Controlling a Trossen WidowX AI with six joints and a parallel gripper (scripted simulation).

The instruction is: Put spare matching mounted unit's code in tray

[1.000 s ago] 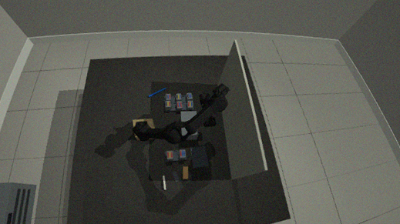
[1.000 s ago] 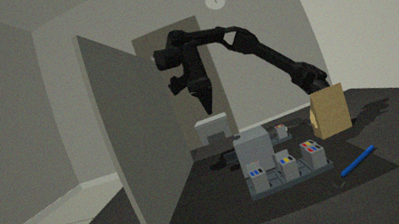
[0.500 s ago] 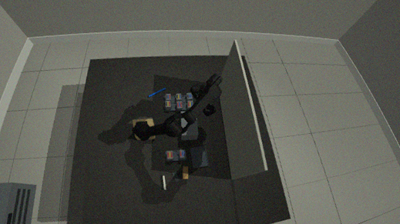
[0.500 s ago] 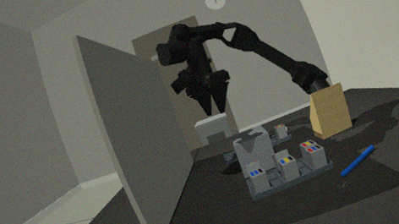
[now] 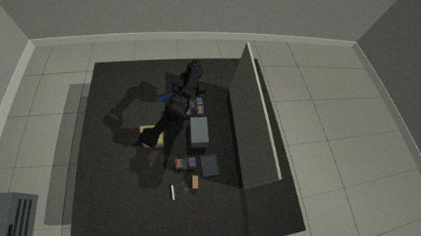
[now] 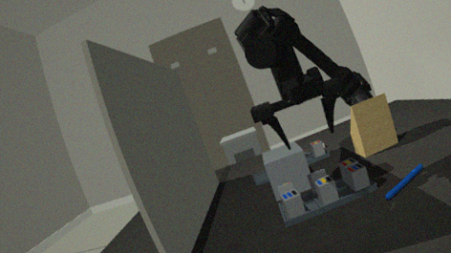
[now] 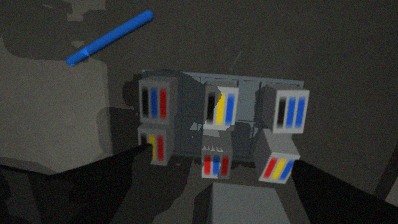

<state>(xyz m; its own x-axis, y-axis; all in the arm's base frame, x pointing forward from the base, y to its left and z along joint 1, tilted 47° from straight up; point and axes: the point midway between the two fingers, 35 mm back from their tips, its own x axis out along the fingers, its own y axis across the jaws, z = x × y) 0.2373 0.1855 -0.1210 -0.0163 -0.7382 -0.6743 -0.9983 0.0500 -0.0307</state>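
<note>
Now: gripper tip 20 mm to the left of the rack and 130 mm above it. Round my gripper tip: blue pen 150 mm behind, 80 mm to the left, 130 mm below; tall panel 300 mm ahead, 230 mm to the right, 90 mm above; grey mounted unit 50 mm ahead, 200 mm to the right, 90 mm below.
</note>
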